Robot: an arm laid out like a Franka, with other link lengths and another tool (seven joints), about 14 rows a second.
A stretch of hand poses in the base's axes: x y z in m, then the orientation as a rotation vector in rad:
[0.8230, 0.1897, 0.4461, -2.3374, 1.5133, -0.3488]
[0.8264, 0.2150, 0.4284, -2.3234, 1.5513, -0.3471]
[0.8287, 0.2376, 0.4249, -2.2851, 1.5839, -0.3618]
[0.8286, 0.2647, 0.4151, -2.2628, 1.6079, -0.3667]
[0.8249, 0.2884, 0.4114, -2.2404, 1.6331, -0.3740]
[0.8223, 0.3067, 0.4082, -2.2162, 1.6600, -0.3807]
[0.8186, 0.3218, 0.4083, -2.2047, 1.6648, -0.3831]
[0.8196, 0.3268, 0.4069, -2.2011, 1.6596, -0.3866]
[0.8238, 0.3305, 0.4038, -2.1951, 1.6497, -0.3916]
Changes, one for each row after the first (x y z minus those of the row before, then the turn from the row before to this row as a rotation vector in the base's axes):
[0.0034, 0.0253, -0.0177, -0.0010, 0.0085, -0.0279]
[0.0023, 0.0226, -0.0035, 0.0099, -0.0135, -0.0338]
[-0.0001, 0.0271, -0.0098, 0.0056, -0.0038, -0.0225]
[-0.0037, 0.0237, -0.0037, 0.0038, -0.0044, -0.0237]
[-0.0026, 0.0183, -0.0032, 0.0045, -0.0040, -0.0253]
[-0.0037, 0.0151, 0.0001, 0.0050, -0.0049, -0.0070]
[0.0010, 0.0050, -0.0014, 0.0023, -0.0058, 0.0016]
[0.0042, 0.0037, -0.0031, 0.0046, -0.0098, 0.0035]

